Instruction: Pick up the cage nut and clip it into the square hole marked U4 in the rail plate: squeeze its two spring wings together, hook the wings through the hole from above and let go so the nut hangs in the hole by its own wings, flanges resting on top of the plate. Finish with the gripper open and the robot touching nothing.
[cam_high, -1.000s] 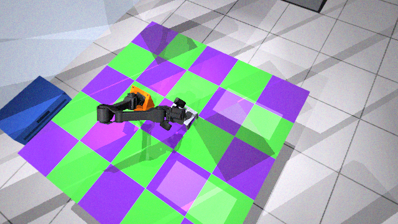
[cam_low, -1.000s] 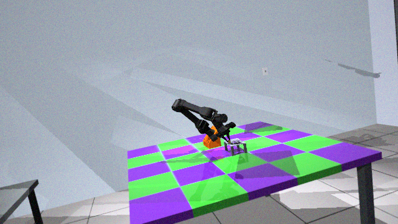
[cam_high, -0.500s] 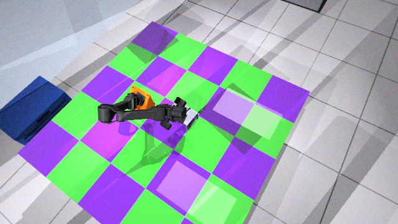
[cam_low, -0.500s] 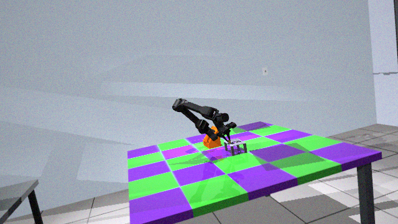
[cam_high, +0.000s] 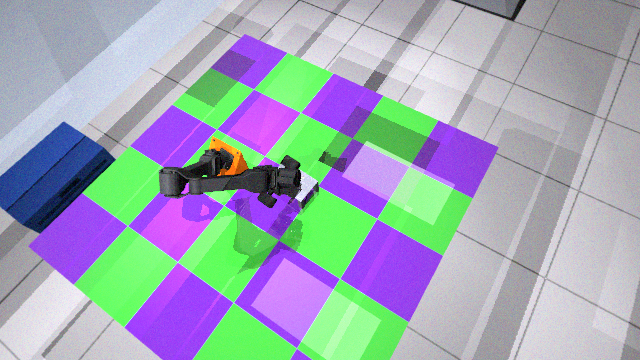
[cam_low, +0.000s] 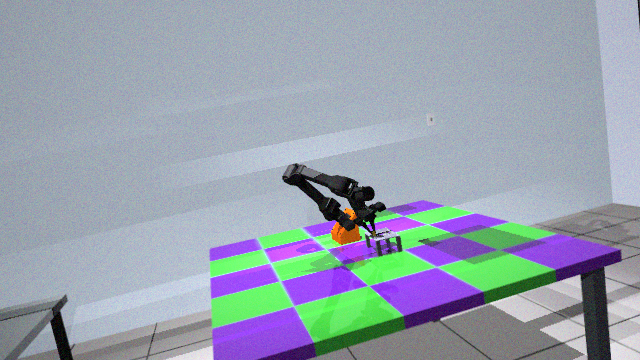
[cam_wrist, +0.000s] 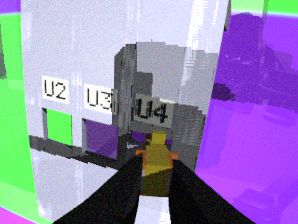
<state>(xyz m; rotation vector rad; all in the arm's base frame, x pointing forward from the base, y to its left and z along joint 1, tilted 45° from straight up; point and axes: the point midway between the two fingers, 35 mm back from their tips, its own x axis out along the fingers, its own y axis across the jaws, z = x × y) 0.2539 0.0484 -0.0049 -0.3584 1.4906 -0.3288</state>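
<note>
My gripper tip is now 1 cm above the cage nut.
</note>
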